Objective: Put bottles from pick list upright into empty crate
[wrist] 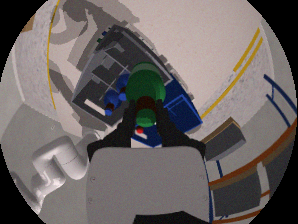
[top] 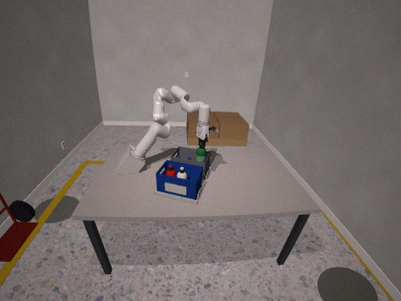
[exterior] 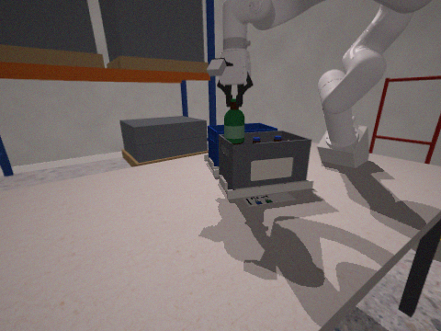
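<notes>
Right now the green-label bottle is 7 cm below my hand. Round my hand: blue crate 17 cm behind, 14 cm to the right, 21 cm below; white-capped bottle 15 cm behind, 9 cm to the right, 21 cm below; grey crate 6 cm behind, 8 cm to the left, 21 cm below.
</notes>
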